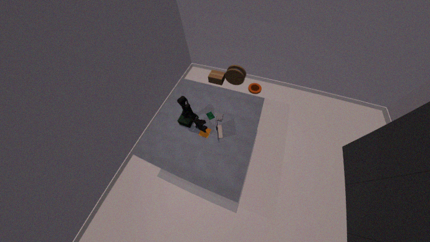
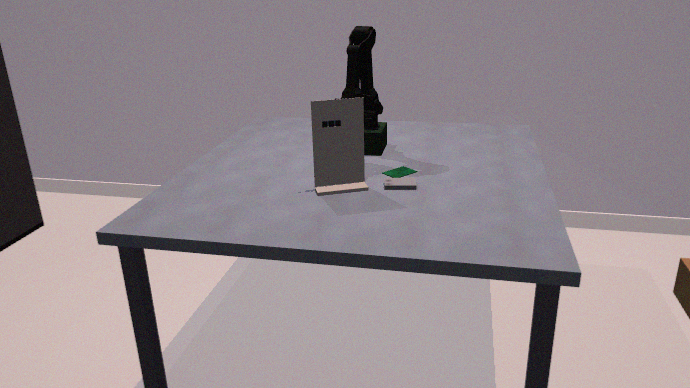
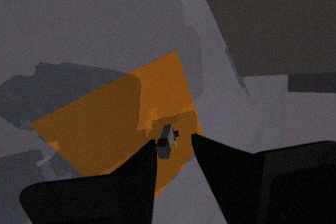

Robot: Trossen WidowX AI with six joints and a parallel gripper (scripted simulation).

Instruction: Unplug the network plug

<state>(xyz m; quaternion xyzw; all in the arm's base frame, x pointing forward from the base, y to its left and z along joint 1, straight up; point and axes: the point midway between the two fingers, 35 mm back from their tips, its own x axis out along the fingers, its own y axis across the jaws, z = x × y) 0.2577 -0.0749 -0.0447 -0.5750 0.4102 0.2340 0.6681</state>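
Now: the network plug 1 cm below my gripper tip. Also, from my gripper tip: orange marked square: 2 cm below, 1 cm behind; then grey upright panel: 15 cm ahead, 12 cm above, 6 cm to the left; then small grey block: 26 cm to the left, 8 cm ahead, 1 cm below.
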